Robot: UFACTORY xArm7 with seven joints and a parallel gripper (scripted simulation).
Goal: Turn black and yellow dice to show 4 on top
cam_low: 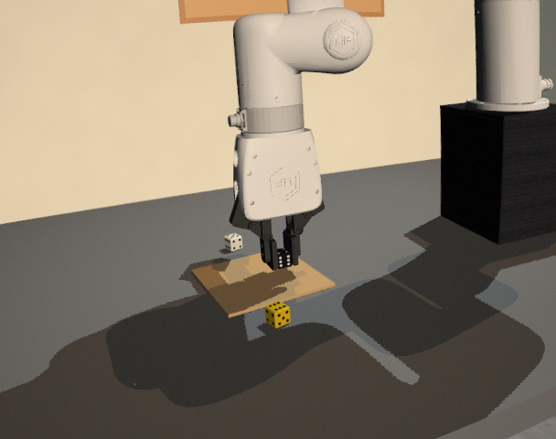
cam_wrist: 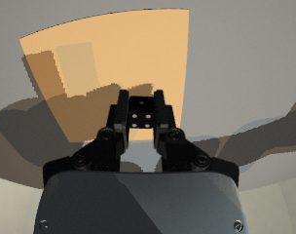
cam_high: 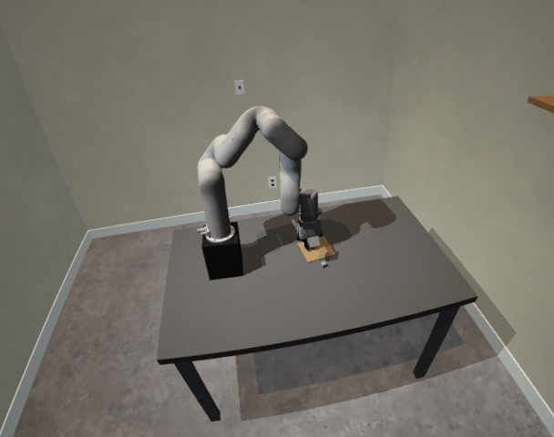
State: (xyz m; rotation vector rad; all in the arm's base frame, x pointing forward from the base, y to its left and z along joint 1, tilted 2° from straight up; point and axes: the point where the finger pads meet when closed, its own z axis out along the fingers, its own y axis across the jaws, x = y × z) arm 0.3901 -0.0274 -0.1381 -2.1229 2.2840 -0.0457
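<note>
The tan mat is 30 mm ahead of my hand and 30 mm below it. Round my hand: yellow die: 60 mm ahead, 100 mm to the left, 30 mm below; black die: 10 mm below; white die: 20 mm ahead, 120 mm to the right, 30 mm below.
</note>
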